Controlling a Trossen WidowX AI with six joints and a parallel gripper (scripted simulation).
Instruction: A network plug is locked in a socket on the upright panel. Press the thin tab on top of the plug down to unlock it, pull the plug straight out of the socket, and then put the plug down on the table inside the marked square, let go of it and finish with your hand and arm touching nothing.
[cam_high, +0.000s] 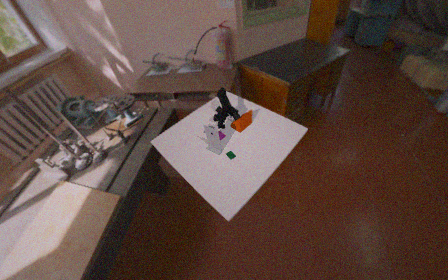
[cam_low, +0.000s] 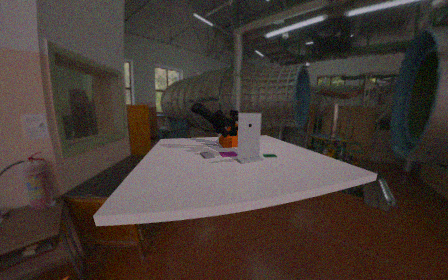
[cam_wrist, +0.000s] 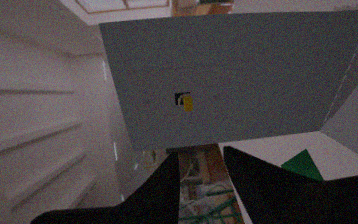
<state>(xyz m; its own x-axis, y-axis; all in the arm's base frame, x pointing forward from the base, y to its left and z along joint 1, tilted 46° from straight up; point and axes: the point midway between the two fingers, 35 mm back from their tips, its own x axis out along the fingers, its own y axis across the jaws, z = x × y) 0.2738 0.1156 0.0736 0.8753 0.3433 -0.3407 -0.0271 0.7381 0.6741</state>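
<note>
The network plug lies 90 mm ahead of my gripper tip and 20 mm to the left of it. Also, from my gripper tip: grey upright panel 110 mm ahead, 80 mm below, 30 mm to the left; green square 220 mm below, 200 mm to the left, 50 mm ahead; magenta square 220 mm below, 80 mm to the right, 40 mm behind.
</note>
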